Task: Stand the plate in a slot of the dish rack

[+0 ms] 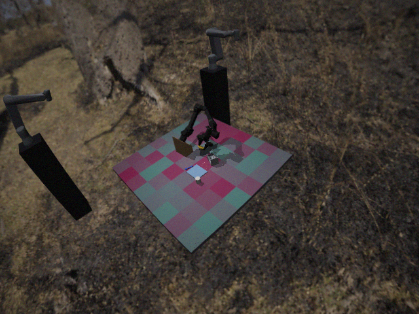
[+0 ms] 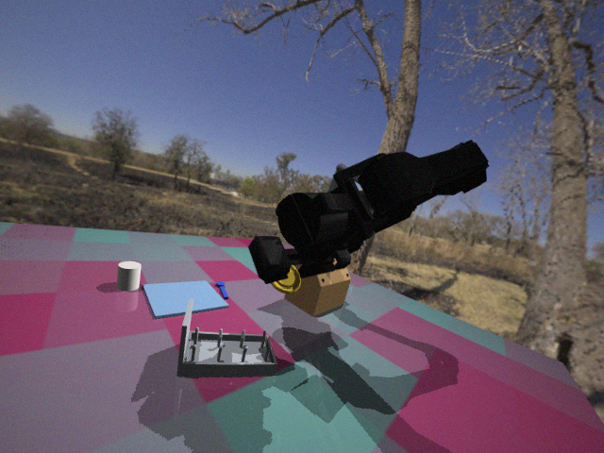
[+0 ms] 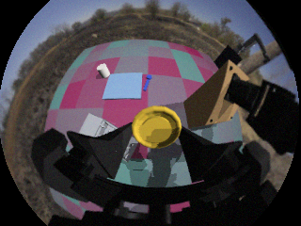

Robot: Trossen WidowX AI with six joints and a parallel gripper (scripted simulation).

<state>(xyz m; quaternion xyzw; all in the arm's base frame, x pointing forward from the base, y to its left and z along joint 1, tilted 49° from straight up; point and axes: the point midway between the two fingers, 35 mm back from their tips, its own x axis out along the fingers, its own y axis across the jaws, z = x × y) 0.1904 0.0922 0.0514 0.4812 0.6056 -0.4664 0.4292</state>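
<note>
My gripper tip is 11 cm short of the grey dish rack, 9 cm above it and 4 cm to the right of it. From my gripper tip the other things lie so: yellow plate: 1 cm above; then light blue mat: 17 cm to the right, 11 cm below, 11 cm ahead; then small blue spoon: 19 cm to the right, 11 cm below, 1 cm ahead.
</note>
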